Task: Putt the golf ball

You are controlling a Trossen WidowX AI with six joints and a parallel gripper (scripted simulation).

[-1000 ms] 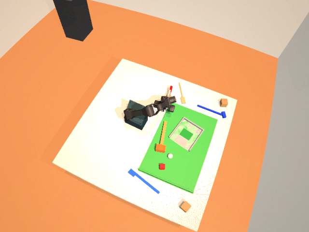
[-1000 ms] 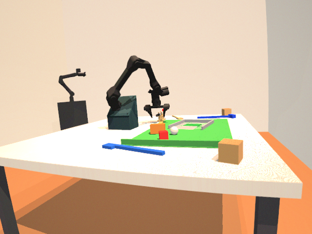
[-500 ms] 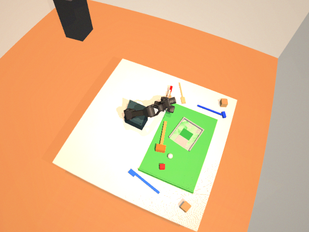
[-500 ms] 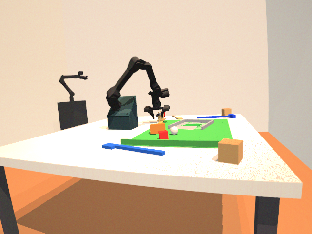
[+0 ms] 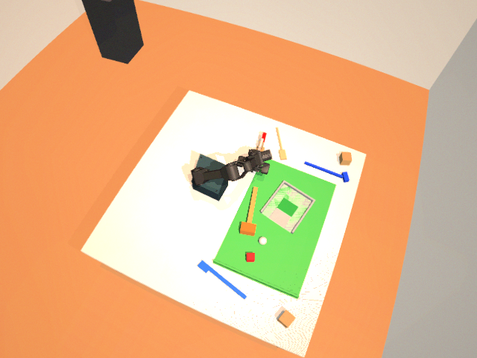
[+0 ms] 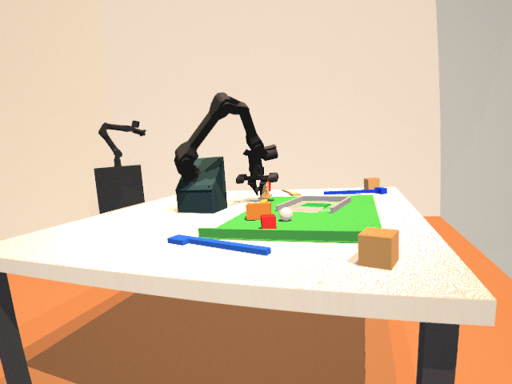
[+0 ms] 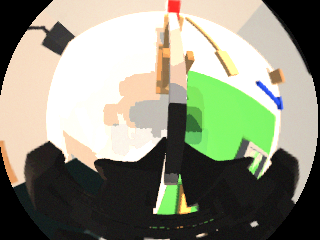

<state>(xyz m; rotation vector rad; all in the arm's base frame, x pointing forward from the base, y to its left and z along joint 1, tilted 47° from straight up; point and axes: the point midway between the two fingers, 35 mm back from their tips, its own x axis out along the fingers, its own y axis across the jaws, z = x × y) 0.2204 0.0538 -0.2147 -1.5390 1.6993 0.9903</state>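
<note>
The red putter lies 1 cm behind my gripper tip, 11 cm to the left of it and 3 cm above it. From my gripper tip the other things lie so: white golf ball (20 cm ahead, 40 cm to the right, 1 cm below); wooden stand (1 cm behind, 13 cm to the left); green mat (25 cm ahead, 25 cm to the right, 3 cm below).
</note>
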